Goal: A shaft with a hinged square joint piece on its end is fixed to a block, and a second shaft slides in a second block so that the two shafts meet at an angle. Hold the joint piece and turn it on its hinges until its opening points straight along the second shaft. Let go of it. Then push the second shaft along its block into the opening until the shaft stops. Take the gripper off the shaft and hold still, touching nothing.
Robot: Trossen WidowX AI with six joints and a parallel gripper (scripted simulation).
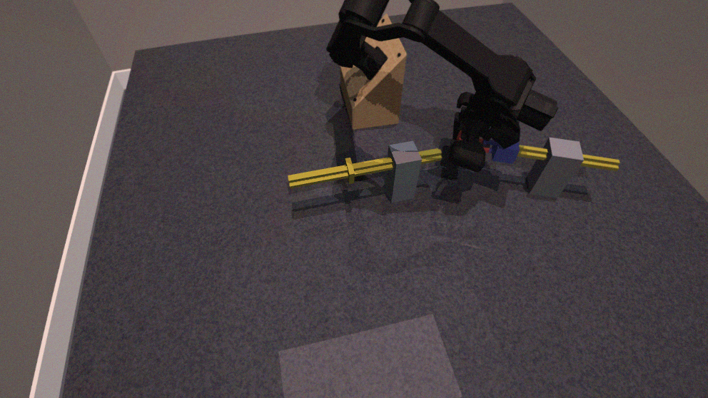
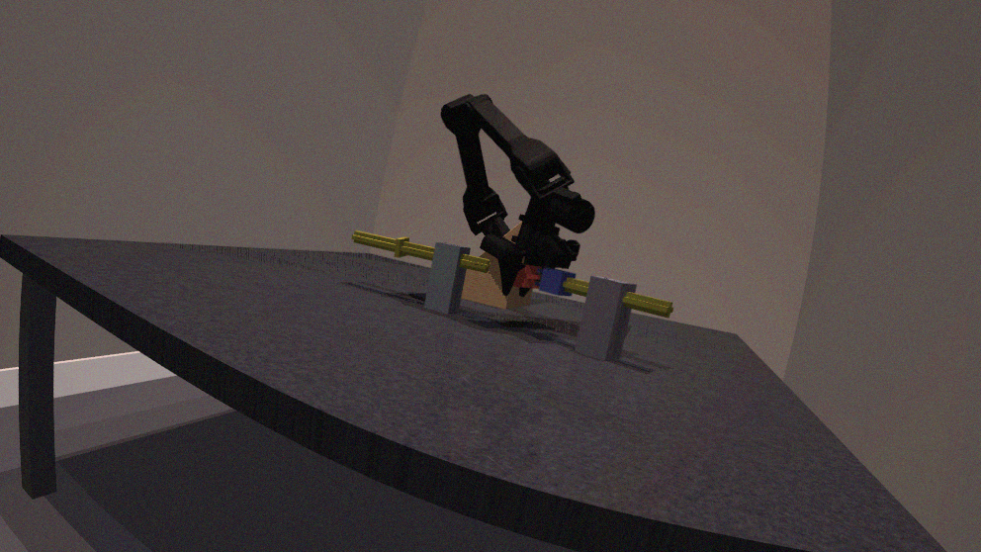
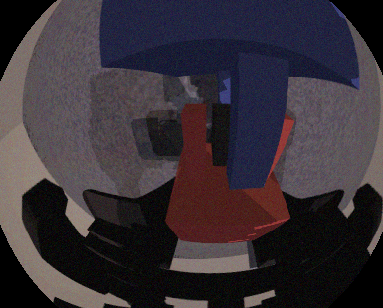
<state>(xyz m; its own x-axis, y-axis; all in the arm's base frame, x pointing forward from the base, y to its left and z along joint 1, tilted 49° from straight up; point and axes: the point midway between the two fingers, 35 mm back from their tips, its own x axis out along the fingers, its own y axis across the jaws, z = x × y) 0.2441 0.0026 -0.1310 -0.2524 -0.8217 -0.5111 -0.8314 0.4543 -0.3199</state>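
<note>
Right now my gripper tip is 10 mm short of the red joint piece, 20 mm to the right of it and 40 mm below it.
</note>
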